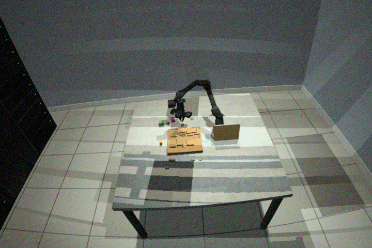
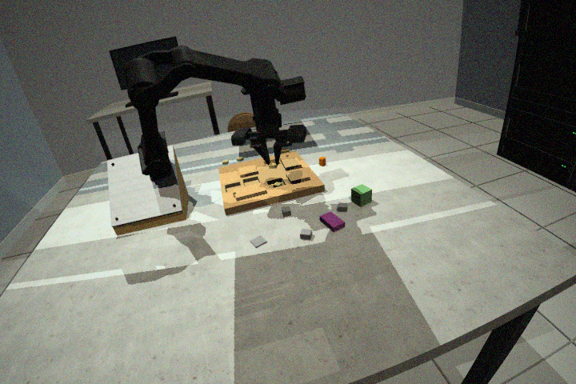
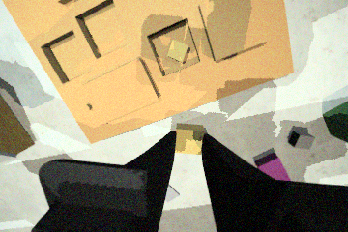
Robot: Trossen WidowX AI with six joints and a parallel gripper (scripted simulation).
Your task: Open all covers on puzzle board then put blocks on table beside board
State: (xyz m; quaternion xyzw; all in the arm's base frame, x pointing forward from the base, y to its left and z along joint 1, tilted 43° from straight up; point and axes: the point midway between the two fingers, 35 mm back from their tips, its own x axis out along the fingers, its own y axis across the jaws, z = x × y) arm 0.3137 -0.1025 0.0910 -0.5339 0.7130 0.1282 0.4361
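The tan puzzle board is 120 mm to the left of my gripper tip and 100 mm below it. From my gripper tip the other things lie so: magenta block: 90 mm ahead, 170 mm to the right, 110 mm below; green cube: 200 mm ahead, 110 mm to the right, 100 mm below; orange cylinder: 200 mm ahead, 150 mm to the left, 100 mm below.
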